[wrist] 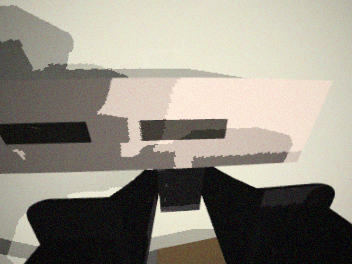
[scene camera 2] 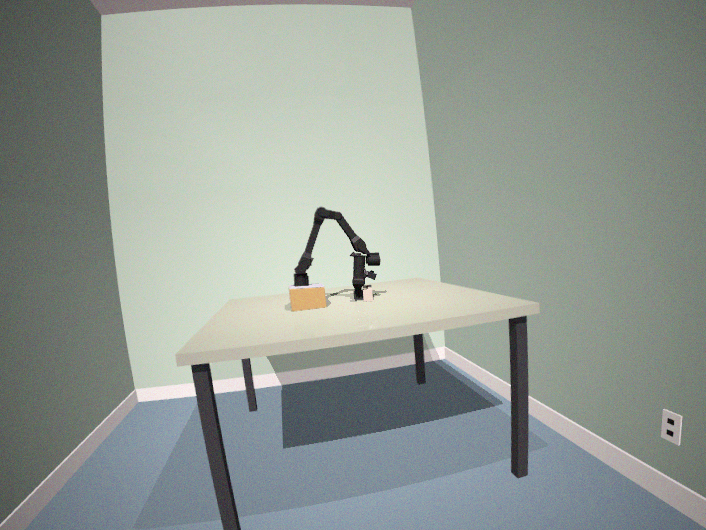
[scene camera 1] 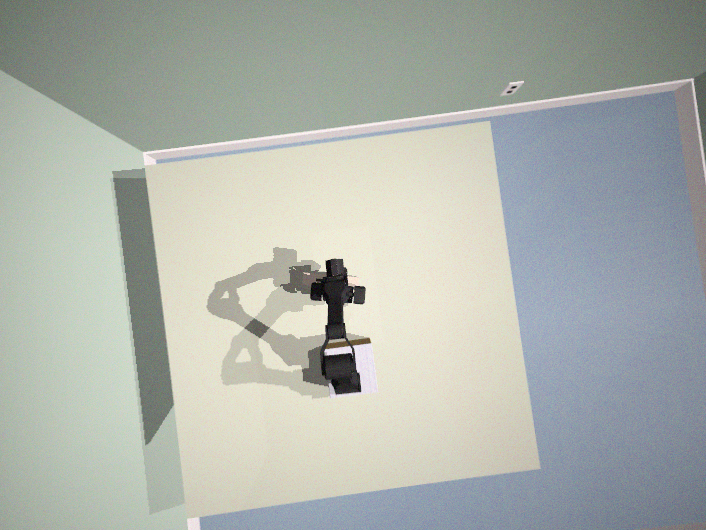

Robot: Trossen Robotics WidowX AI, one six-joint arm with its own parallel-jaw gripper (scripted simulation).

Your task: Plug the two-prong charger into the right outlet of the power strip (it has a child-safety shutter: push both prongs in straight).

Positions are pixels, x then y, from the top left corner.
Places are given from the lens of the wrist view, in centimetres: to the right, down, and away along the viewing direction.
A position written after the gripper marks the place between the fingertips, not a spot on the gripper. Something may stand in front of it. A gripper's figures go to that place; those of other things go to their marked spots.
gripper [wrist: 177, 164]: 0, 3, 11
dark two-prong charger [wrist: 180, 189]: 0, 4, 8
